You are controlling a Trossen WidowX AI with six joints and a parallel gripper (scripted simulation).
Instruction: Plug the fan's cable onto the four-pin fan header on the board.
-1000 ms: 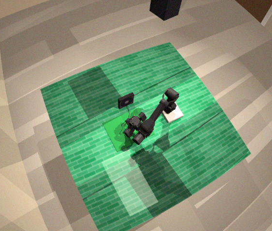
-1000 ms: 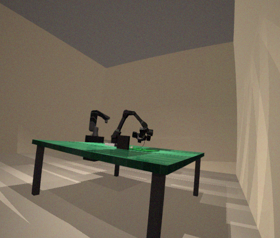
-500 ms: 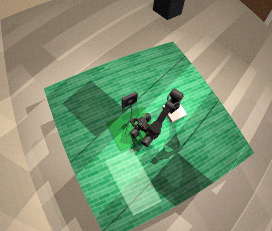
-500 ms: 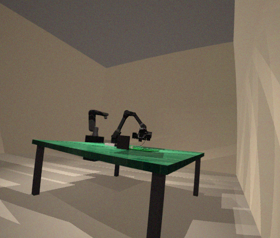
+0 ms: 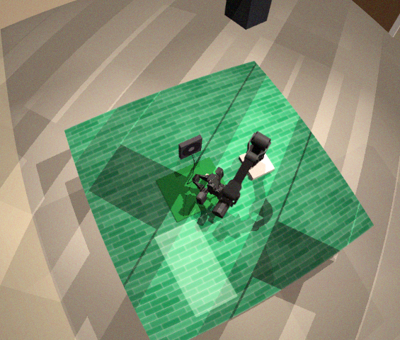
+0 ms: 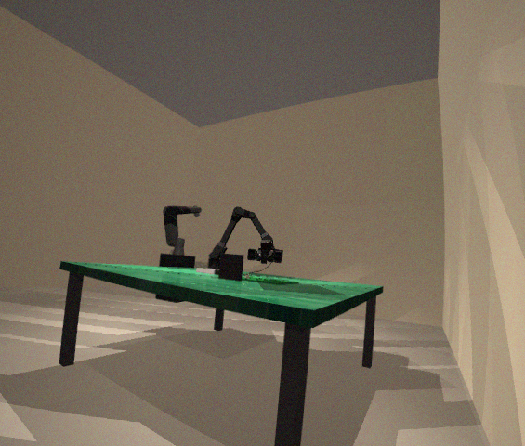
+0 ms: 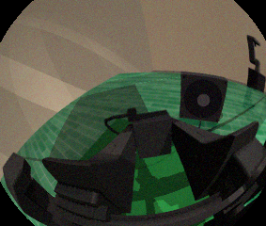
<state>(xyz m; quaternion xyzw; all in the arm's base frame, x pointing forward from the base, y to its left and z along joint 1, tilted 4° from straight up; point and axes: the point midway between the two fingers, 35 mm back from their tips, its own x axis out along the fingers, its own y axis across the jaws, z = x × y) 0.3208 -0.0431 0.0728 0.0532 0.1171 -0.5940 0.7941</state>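
The green board lies 13 cm below my gripper tip. The rest, counted from my gripper tip: dark fan plug: 1 cm to the left, 1 cm below; then black fan: 11 cm behind, 16 cm to the right, 5 cm below.
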